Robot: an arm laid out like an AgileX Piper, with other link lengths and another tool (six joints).
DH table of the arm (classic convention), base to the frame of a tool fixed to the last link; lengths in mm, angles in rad. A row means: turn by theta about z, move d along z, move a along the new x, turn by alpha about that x. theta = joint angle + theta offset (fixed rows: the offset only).
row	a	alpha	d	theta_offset
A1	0	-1.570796	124.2	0
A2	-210.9	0	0	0.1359
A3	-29.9	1.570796	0	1.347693
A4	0	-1.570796	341	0
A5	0	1.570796	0	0
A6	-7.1	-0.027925	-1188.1	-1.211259
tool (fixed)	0	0	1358.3	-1.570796
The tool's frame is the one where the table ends.
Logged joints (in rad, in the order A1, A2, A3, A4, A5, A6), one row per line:
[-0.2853, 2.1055, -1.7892, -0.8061, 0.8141, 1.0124]
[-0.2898, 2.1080, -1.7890, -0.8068, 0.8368, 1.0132]
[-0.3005, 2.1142, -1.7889, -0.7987, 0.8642, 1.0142]
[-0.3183, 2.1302, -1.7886, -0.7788, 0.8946, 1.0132]
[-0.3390, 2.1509, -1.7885, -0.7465, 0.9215, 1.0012]
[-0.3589, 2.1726, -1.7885, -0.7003, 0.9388, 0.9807]
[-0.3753, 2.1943, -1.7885, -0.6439, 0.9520, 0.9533]
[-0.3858, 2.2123, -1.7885, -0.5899, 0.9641, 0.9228]
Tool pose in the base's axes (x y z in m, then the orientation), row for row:
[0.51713, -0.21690, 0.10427, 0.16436, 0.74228, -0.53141, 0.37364]
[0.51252, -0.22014, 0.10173, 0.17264, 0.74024, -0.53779, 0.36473]
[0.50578, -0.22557, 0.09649, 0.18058, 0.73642, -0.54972, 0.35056]
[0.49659, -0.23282, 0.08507, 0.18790, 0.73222, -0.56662, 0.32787]
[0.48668, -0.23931, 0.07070, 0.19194, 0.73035, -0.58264, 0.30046]
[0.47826, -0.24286, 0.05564, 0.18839, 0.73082, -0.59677, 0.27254]
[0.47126, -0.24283, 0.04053, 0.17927, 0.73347, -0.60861, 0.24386]
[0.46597, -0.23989, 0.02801, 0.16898, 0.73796, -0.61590, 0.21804]
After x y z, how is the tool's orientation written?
As a quaternion, w x y z.
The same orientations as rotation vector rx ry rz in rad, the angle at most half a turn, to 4 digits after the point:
[2.1156, -1.5146, 1.0649]
[2.1002, -1.5258, 1.0348]
[2.0803, -1.5529, 0.9903]
[2.0602, -1.5943, 0.9225]
[2.0505, -1.6358, 0.8435]
[2.0557, -1.6787, 0.7666]
[2.0735, -1.7205, 0.6894]
[2.0979, -1.7509, 0.6199]

